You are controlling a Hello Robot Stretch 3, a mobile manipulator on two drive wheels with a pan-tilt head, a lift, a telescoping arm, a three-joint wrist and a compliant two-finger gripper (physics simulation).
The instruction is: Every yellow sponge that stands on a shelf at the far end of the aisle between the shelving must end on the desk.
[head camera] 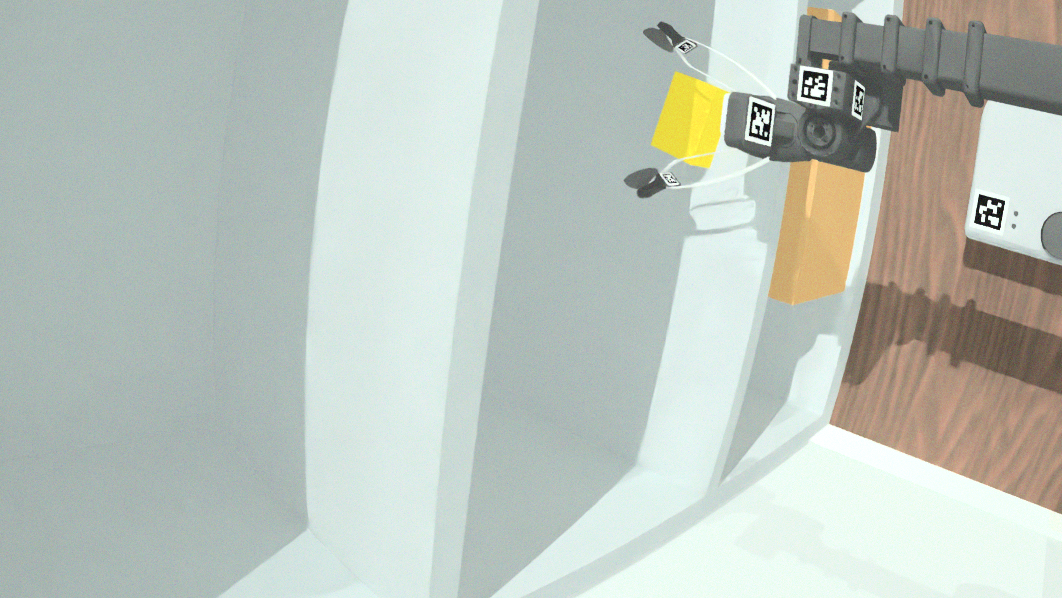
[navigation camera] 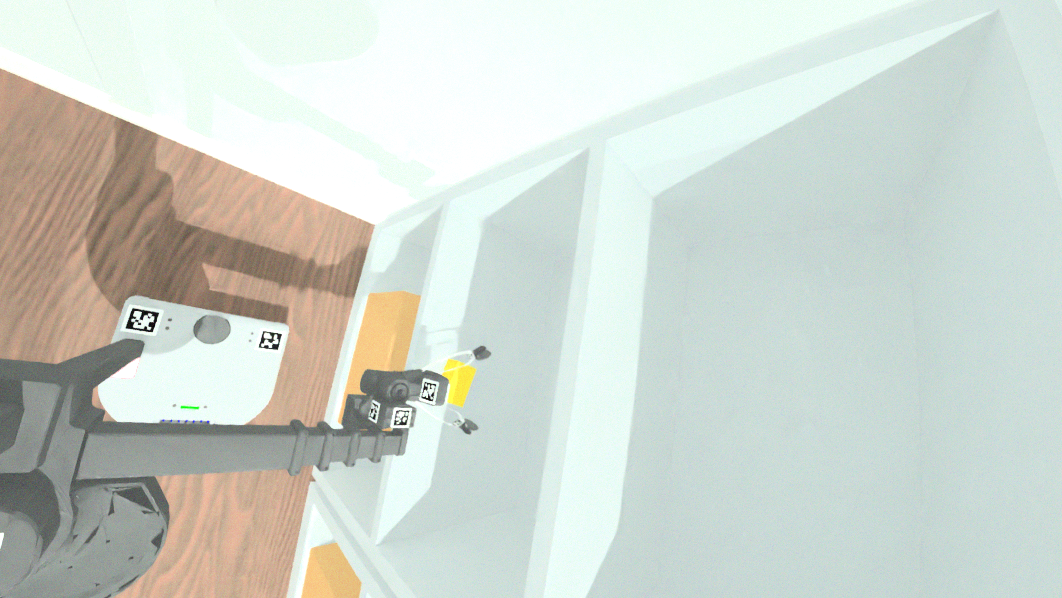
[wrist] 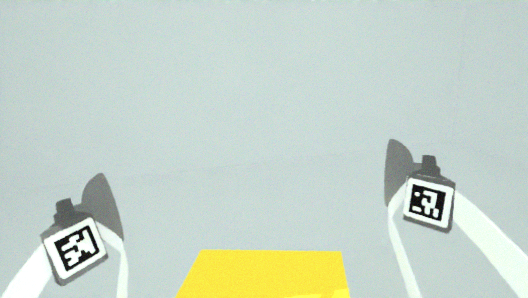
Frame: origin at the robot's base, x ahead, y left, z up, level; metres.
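Seen in the pictures: gripper, fingertip midpoint: (head camera: 638, 105) (navigation camera: 482, 389) (wrist: 253, 179); robot's base at its link origin: (head camera: 1059, 234) (navigation camera: 212, 327).
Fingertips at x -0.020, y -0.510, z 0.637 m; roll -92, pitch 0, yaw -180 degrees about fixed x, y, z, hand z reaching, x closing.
Offsets run from my fingertips to a thing's middle. "pt": to the spot under its first point. Level surfaces: height alone.
The yellow sponge @(dx +0.002, dy +0.025, dz -0.080 m) (head camera: 674, 118) (navigation camera: 459, 382) stands on a white shelf board @(dz -0.103 m) (head camera: 709, 297) (navigation camera: 454, 274) of the shelving. In the wrist view the sponge (wrist: 265, 275) shows at the bottom edge, cut off by the frame. My gripper (head camera: 651, 109) (navigation camera: 475, 389) (wrist: 253, 179) is wide open, with one finger to each side of the sponge and the fingertips reaching past it towards the back of the compartment. The fingers do not touch the sponge. How high they are above the shelf board is hard to tell. The desk does not show in these views.
An orange box @(dx +0.003, dy -0.024, dz -0.425 m) (head camera: 816, 230) (navigation camera: 386, 326) stands in the compartment beneath my wrist, and another orange box @(pt dx -0.625, dy +0.106, dz -0.413 m) (navigation camera: 330, 572) in the neighbouring bay. Shelf edges and a pale side surface (head camera: 854, 520) border the compartments. My base (head camera: 1018, 148) (navigation camera: 200, 371) is on the wooden floor beside the shelving.
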